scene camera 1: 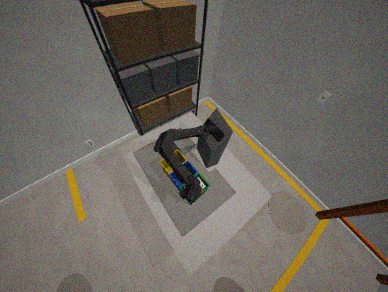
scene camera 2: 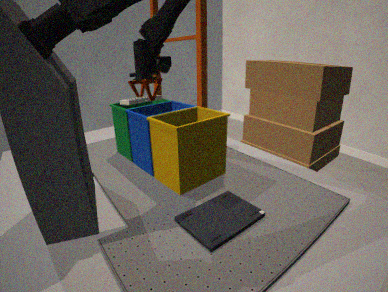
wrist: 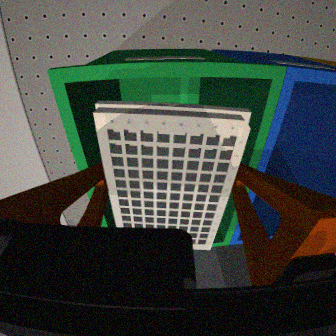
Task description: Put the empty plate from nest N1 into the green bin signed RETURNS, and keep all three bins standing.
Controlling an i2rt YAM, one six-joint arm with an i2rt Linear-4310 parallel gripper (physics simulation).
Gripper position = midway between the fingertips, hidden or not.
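From scene camera 2 you'd see my gripper (scene camera 2: 146,100), and there's a green bin (scene camera 2: 120,118), a blue bin (scene camera 2: 139,127) and a yellow bin (scene camera 2: 188,146) there too. Then on the wrist view there's a white plate (wrist: 171,165), plus the green bin (wrist: 176,75) again and my gripper (wrist: 169,168) again.
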